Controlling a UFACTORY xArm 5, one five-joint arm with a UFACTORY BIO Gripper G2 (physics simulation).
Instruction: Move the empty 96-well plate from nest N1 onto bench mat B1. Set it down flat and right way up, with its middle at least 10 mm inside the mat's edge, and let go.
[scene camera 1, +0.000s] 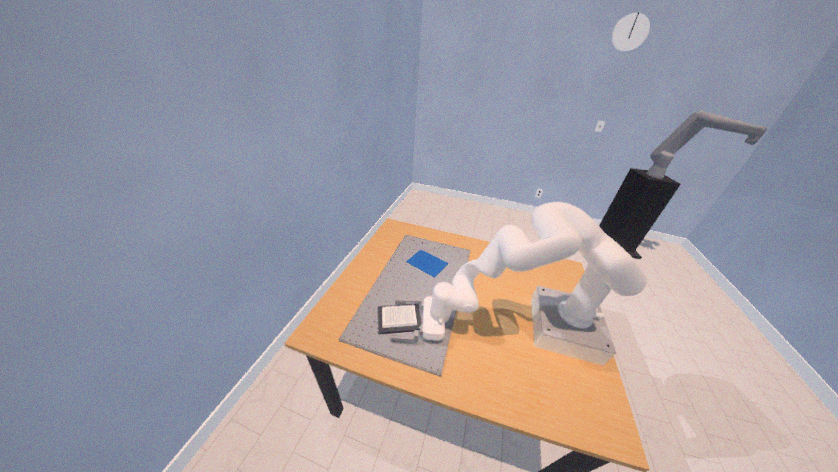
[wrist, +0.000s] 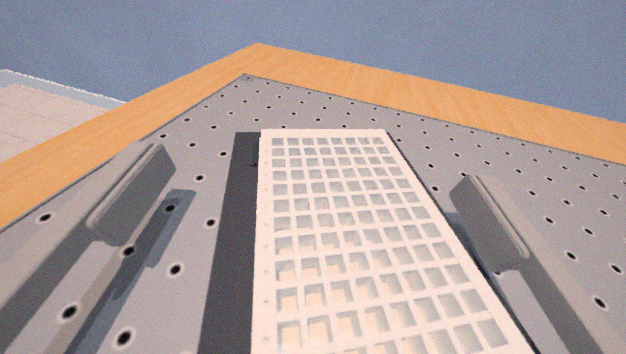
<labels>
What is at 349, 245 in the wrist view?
A white 96-well plate.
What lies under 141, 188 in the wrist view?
The gripper.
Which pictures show the gripper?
Scene camera 1 and the wrist view: all of them.
</labels>
